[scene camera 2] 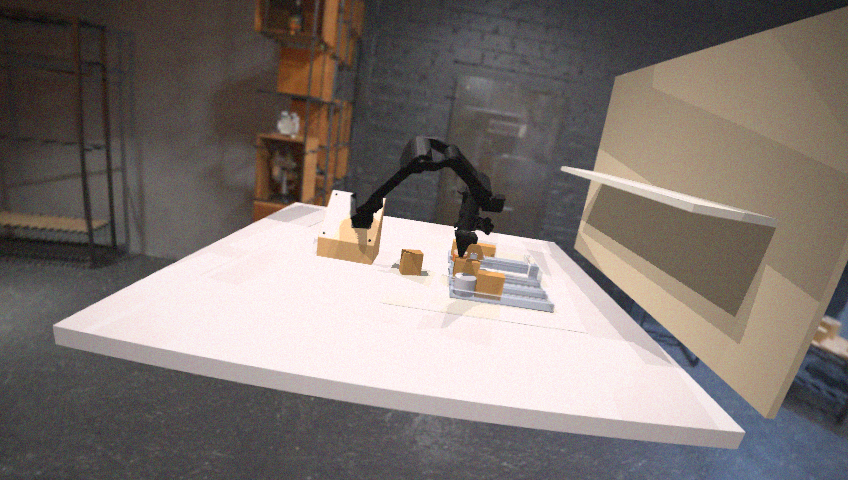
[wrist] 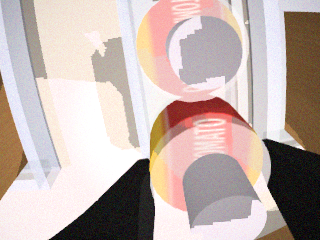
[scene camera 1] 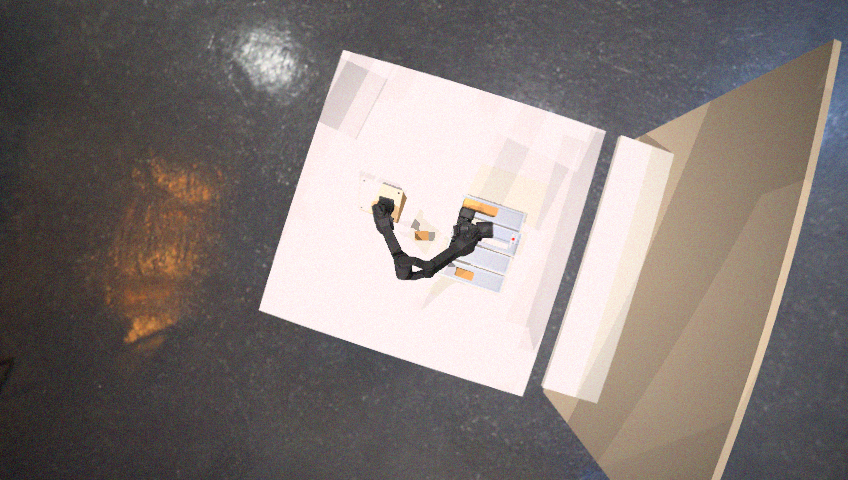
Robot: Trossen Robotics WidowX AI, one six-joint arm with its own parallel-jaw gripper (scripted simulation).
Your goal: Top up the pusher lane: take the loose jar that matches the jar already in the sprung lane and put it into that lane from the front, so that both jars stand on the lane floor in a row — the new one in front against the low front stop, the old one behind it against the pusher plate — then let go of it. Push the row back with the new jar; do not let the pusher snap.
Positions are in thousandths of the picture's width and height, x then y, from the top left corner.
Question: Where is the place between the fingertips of my gripper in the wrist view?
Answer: At 642,665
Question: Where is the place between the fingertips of my gripper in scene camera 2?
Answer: At 542,534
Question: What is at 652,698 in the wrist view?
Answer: A matching jar.
